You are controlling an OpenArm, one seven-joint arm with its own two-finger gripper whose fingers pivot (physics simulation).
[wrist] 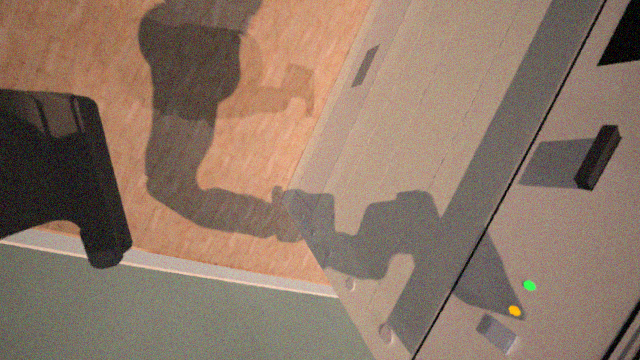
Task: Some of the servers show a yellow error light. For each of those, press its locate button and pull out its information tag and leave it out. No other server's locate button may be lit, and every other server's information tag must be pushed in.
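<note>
The grey front of one server [555, 225] fills the right side of the wrist view. It shows a green light [529, 285], and just below it a yellow light [514, 311]. A small grey-blue block [496, 334] sits below the lights; I cannot tell whether it is the information tag or the locate button. A dark bar [598, 157] stands out from the same front, higher up. My gripper [106, 252] is open and empty; one black finger shows at the left, well apart from the server, and the other is out of view.
A pale side panel [400, 130] with a slot and round studs runs beside the server front. A black opening [625, 40] is at the top right, and another seam at the bottom right. Wood-coloured floor and a green area with a pale edge lie left. The arm's shadow falls across floor and panel.
</note>
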